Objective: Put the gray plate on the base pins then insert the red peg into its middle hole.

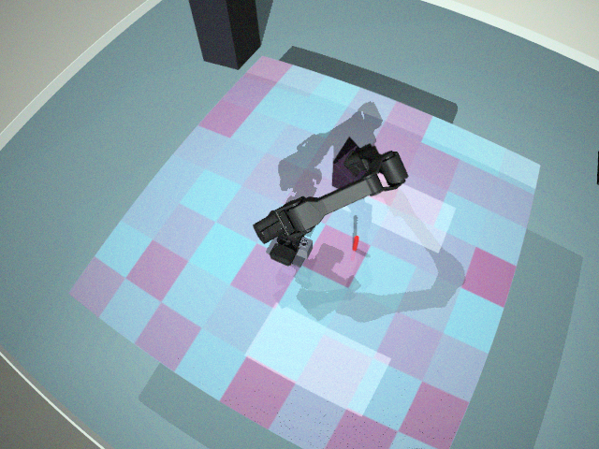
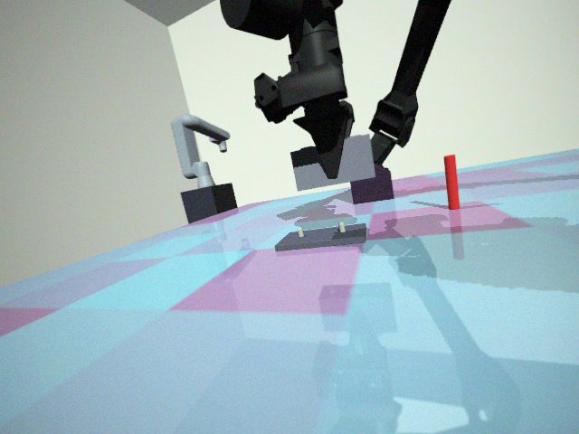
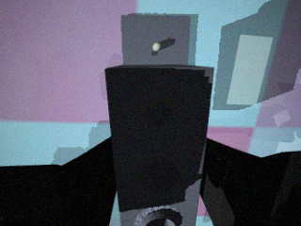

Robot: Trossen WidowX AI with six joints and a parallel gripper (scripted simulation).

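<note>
The dark base is 8 cm below my gripper tip, 3 cm to the right of it and 1 cm behind it. Round my gripper tip: red peg (15 cm to the left, 11 cm behind, 4 cm below); then gray plate (3 cm above).
</note>
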